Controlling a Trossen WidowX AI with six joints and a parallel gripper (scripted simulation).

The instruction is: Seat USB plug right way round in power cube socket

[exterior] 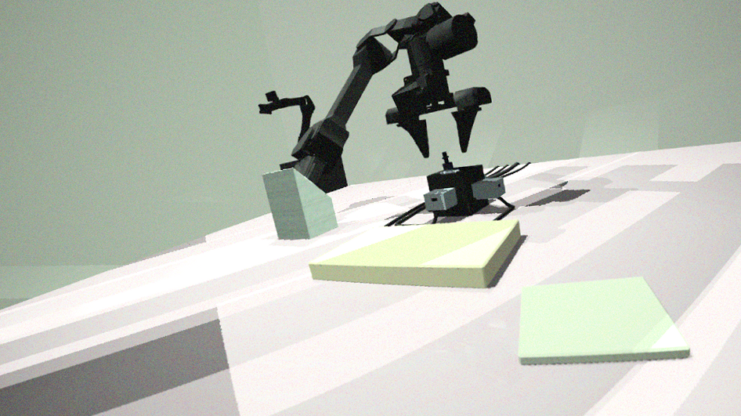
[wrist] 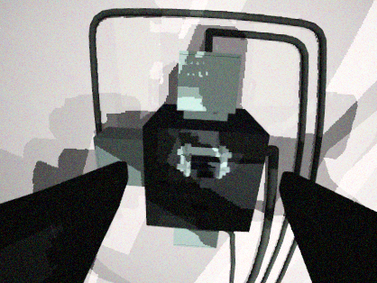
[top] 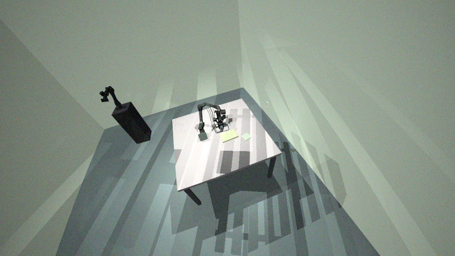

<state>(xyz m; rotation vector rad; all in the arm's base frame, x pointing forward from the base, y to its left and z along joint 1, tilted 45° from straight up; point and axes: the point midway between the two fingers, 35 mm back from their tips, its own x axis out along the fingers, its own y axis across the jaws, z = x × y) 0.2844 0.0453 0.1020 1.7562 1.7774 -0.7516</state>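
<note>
Now: gripper tip 2 cm above the USB plug. Also, from my gripper tip: yellow-green slab (6 cm ahead, 21 cm to the right, 10 cm below); thin green slab (28 cm ahead, 31 cm to the right, 10 cm below); metal-rimmed socket (1 cm to the left, 4 cm below).
</note>
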